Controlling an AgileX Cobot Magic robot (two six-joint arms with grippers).
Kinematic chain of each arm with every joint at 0, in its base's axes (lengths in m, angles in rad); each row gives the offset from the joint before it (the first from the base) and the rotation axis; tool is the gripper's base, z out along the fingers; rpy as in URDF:
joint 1: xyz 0 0 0.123 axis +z
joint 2: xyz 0 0 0 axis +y
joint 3: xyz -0.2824 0 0.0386 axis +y
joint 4: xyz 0.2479 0 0.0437 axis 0.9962 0 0.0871
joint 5: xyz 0 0 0 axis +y
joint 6: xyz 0.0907 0 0.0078 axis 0.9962 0 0.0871
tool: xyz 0 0 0 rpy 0 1.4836 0
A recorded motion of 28 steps. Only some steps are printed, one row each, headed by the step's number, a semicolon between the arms.
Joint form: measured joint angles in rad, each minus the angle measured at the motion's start. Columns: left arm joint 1, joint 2, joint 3, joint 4, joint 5, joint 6; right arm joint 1, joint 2, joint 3, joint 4, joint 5, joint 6.
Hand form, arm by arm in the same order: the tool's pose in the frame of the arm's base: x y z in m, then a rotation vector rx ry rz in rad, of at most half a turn. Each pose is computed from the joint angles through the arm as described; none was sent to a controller.
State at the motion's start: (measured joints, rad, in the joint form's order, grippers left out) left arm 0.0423 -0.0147 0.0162 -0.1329 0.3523 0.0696; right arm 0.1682 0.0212 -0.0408 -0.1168 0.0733 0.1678
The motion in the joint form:
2: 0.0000 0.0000 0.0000 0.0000 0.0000 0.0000; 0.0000 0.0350 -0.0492 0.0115 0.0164 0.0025
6: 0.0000 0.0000 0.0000 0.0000 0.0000 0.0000; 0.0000 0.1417 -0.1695 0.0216 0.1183 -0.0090
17: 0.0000 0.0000 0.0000 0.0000 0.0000 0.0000; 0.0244 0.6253 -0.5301 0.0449 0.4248 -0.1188
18: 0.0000 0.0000 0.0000 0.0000 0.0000 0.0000; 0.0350 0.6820 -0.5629 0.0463 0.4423 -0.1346
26: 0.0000 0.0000 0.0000 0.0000 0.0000 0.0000; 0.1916 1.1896 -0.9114 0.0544 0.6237 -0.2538
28: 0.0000 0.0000 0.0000 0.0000 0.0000 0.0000; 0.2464 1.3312 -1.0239 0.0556 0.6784 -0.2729
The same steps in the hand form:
2: 0.0529 -0.0019 0.1769 -0.0573 1.8337 -0.0510; 0.0568 0.0088 0.2322 -0.0717 1.5400 0.1783
6: 0.0529 -0.0019 0.1769 -0.0573 1.8337 -0.0510; 0.0634 0.0091 0.2570 -0.0698 1.6280 0.1648
17: 0.0529 -0.0019 0.1769 -0.0573 1.8337 -0.0510; 0.1270 0.0216 0.3062 -0.1911 2.0479 0.0753
18: 0.0529 -0.0019 0.1769 -0.0573 1.8337 -0.0510; 0.1369 0.0250 0.3081 -0.2213 2.0863 0.0692
26: 0.0529 -0.0019 0.1769 -0.0573 1.8337 -0.0510; 0.2317 0.0833 0.3103 -0.5783 2.3684 0.0523
28: 0.0529 -0.0019 0.1769 -0.0573 1.8337 -0.0510; 0.2572 0.1090 0.3045 -0.6860 2.4266 0.0543

